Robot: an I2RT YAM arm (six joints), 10 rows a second.
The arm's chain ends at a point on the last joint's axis. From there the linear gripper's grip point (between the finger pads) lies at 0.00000 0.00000 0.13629 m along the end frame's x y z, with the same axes.
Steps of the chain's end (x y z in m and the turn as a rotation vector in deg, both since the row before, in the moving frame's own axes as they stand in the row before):
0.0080 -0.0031 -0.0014 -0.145 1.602 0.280
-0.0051 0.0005 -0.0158 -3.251 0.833 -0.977
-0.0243 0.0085 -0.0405 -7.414 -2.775 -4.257
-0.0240 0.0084 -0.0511 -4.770 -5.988 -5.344
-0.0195 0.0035 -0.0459 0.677 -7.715 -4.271
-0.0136 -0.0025 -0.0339 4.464 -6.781 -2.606
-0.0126 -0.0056 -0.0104 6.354 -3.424 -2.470
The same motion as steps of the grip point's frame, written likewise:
0.0118 -0.0027 -0.0015 -0.145 1.602 0.280
-0.0031 0.0082 -0.0160 -3.251 0.833 -0.977
-0.0302 0.0263 -0.0418 -7.414 -2.775 -4.257
-0.0377 0.0204 -0.0523 -4.770 -5.988 -5.344
-0.0378 0.0026 -0.0471 0.677 -7.715 -4.271
-0.0299 -0.0127 -0.0353 4.464 -6.781 -2.606
-0.0210 -0.0205 -0.0115 6.354 -3.424 -2.470

